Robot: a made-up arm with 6 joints.
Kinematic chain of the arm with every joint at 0, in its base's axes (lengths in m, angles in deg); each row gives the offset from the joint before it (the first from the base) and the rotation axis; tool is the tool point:
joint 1: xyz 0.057 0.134 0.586 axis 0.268 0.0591 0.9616
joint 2: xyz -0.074 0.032 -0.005 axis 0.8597 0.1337 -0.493
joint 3: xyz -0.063 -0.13 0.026 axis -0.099 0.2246 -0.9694
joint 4: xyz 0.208 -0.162 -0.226 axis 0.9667 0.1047 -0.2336
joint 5: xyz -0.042 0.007 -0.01 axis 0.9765 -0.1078 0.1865
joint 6: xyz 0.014 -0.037 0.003 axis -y
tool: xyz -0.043 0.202 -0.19
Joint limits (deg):
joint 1: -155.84..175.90
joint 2: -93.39..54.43
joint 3: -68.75..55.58
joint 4: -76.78..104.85
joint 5: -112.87..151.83
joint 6: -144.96..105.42
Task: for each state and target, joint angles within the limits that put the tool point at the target. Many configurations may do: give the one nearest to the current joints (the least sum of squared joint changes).
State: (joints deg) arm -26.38 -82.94 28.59 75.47 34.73 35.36
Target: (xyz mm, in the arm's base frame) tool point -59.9 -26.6 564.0
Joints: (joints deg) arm -69.22 -44.60 38.67 37.80 15.90 -5.27
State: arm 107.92 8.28 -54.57 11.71 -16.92 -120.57
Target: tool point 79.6 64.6 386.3
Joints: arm 107.61 -0.13 -44.37 -2.66 -3.09 -97.46
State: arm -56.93 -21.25 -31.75 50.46 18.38 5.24
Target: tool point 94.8 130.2 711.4
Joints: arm -57.57 -39.04 -28.50 78.47 47.67 -13.56
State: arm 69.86 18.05 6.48 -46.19 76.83 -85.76
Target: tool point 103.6 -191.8 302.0
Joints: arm 70.47 25.71 15.70 -34.58 102.95 -97.78
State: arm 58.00 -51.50 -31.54 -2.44 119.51 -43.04
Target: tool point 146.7 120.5 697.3
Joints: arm 64.52 -67.00 -57.12 5.44 120.28 -24.29
